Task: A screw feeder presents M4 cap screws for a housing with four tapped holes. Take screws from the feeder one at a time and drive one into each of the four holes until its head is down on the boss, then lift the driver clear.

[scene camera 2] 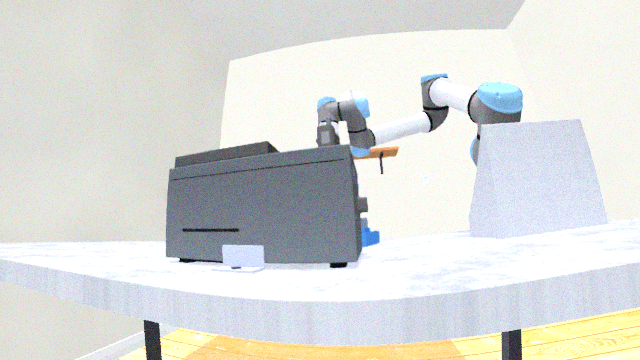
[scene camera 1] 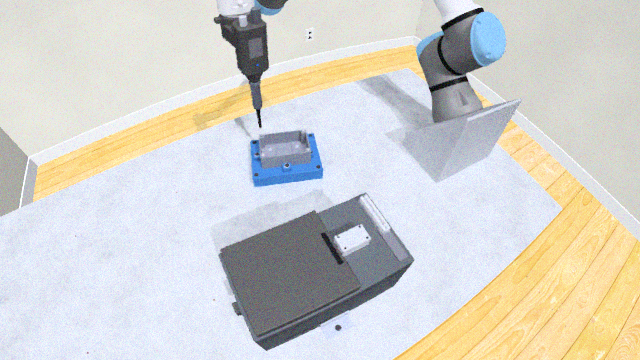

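Note:
The grey open-topped housing (scene camera 1: 286, 159) (scene camera 2: 364, 222) sits in a blue fixture (scene camera 1: 288, 179) (scene camera 2: 370, 237) on the table. My screwdriver (scene camera 1: 260, 126) points down, its thin black tip just above the housing's back left corner in scene camera 1. The gap to the boss is hard to judge, and whether a screw is on the tip is too small to tell. In scene camera 2 the driver's dark body (scene camera 2: 327, 135) shows, with its tip hidden behind the dark grey screw feeder (scene camera 1: 290, 275) (scene camera 2: 265, 210). The state of the four holes cannot be made out.
A white block (scene camera 1: 352, 238) and a pale rail (scene camera 1: 375, 213) are on the feeder's top. A pale upright panel (scene camera 1: 480, 142) (scene camera 2: 540, 175) stands in front of the arm's base. A small pale stand (scene camera 1: 330, 326) (scene camera 2: 243, 256) is beside the feeder. An orange board (scene camera 2: 385, 152) shows behind it.

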